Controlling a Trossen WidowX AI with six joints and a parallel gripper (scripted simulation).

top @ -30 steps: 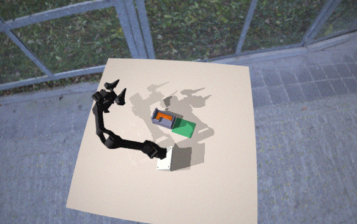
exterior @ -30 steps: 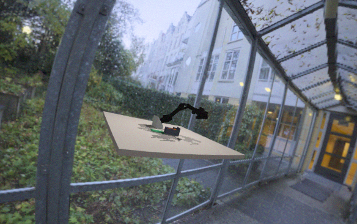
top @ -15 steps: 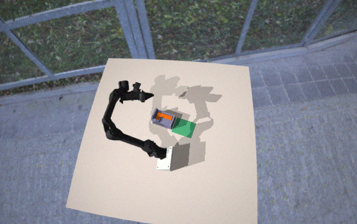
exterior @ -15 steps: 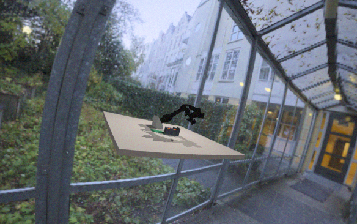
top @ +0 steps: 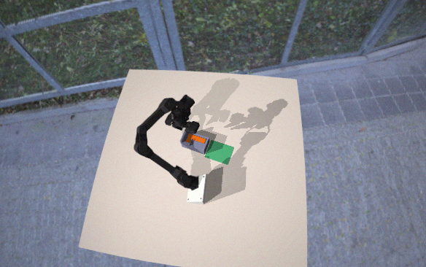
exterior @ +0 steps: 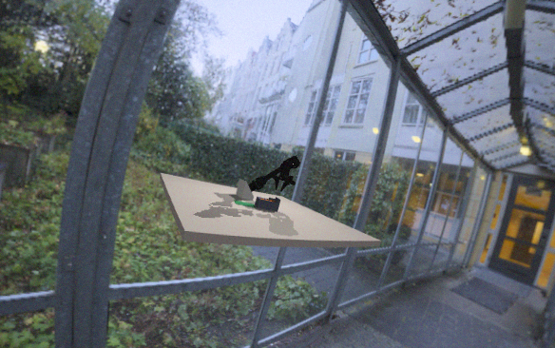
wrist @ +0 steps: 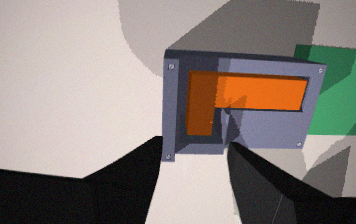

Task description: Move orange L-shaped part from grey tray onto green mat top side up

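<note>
Right now my gripper tip is 2 cm past the orange L-shaped part, 4 cm to the left of it and 9 cm above it. From my gripper tip the other things lie so: green mat (8 cm behind, 19 cm to the right, 16 cm below).
</note>
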